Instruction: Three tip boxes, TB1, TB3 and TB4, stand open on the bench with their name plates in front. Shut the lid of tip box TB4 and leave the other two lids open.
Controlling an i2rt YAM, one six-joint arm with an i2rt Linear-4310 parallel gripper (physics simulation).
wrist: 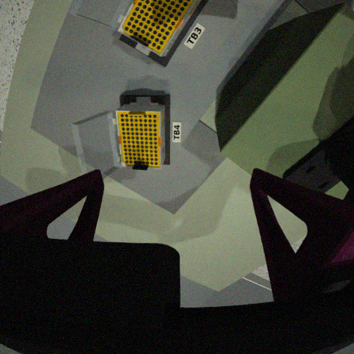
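A grey mat and the gripper appear in the picture.
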